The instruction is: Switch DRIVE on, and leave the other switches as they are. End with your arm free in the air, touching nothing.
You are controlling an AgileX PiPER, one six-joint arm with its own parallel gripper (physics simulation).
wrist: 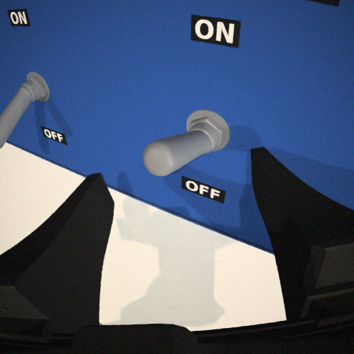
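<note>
A grey toggle switch (pixel 185 146) sticks out of the blue panel in the middle of the wrist view, between an ON label above and an OFF label below. Its rounded tip points toward the camera and down to the left, on the OFF label's side of its base. The name DRIVE does not show in the view, so I cannot tell which switch this is. My gripper (pixel 176 177) is open, its black fingers well apart below and to either side of this lever. The lever's tip appears between the fingertips, with no visible contact.
A second grey switch (pixel 19 107) stands at the left edge, partly cut off, its lever pointing down-left, with its own ON and OFF labels. The blue panel (pixel 125 65) ends in a slanting lower edge above a pale surface (pixel 40 195), where the gripper's shadow falls.
</note>
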